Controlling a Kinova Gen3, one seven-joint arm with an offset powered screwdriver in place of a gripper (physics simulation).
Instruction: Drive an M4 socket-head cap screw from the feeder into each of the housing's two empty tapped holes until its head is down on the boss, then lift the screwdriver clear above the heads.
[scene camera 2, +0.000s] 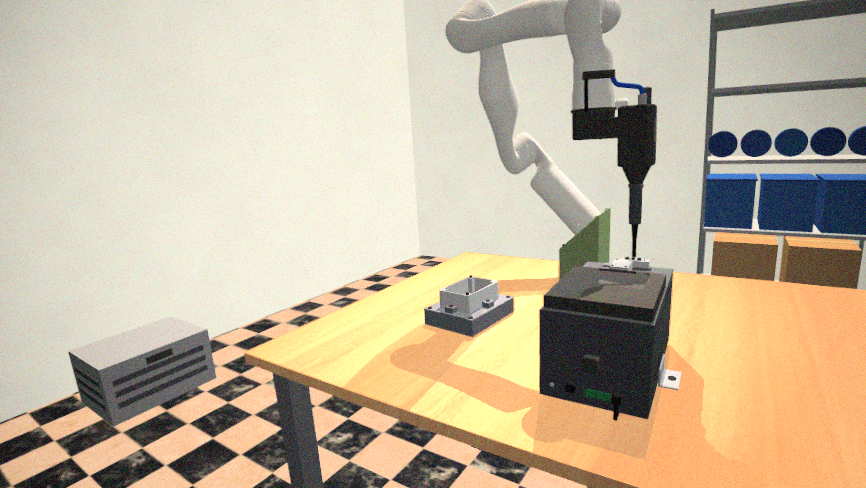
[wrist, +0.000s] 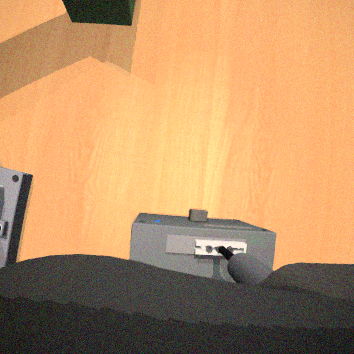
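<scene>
My screwdriver (scene camera 2: 633, 255) (wrist: 221, 249) points straight down at the white pick-up plate (scene camera 2: 643, 264) (wrist: 200, 253) on top of the black screw feeder (scene camera 2: 596, 345) (wrist: 150, 245). Its tip is at or just above the plate, over the row of dark screw heads; the exact gap and whether a screw is on the bit are too small to tell. The grey open-topped housing (scene camera 2: 453, 300) sits on a dark fixture block (scene camera 2: 469, 327) left of the feeder. Its side bosses and rim corners show dark spots, too small to read as holes or heads. In the wrist view the fixture block (wrist: 22, 215) is cut off at the left edge.
A green upright panel (scene camera 2: 584, 245) (wrist: 102, 10) stands behind, between housing and feeder. A small white bracket (scene camera 2: 671, 379) lies by the feeder's right side. A shelf rack (scene camera 2: 709, 121) with blue bins stands at the back right. A grey vented box (scene camera 2: 145, 369) is at the left.
</scene>
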